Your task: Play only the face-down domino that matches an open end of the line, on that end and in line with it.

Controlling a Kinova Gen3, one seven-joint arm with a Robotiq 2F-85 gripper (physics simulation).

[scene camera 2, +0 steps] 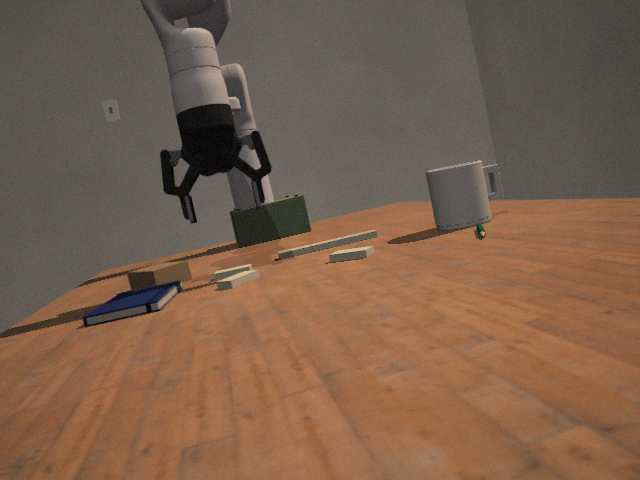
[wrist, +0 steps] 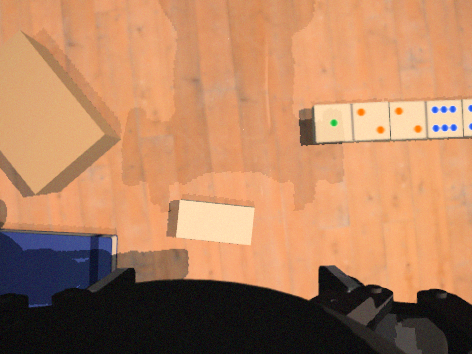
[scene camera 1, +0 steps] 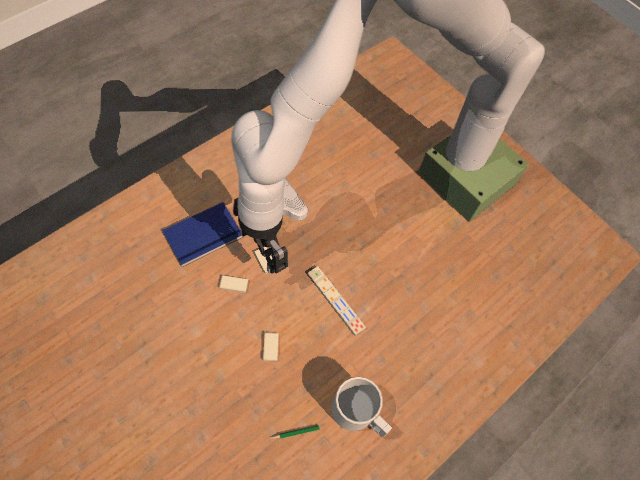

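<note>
The face-up line of dominoes has a one-dot green end nearer the gripper and a five-dot red end away from it. One face-down domino lies near the green end, partly hidden by the gripper in scene camera 1. A second face-down domino lies beside it, towards the book. A third face-down domino lies farther off, on the mug's side. My gripper is open and empty, pointing down above the table near the first domino.
A blue book lies beside the first two dominoes. A tan block stands behind it. A grey mug and a green pencil are beyond the red end.
</note>
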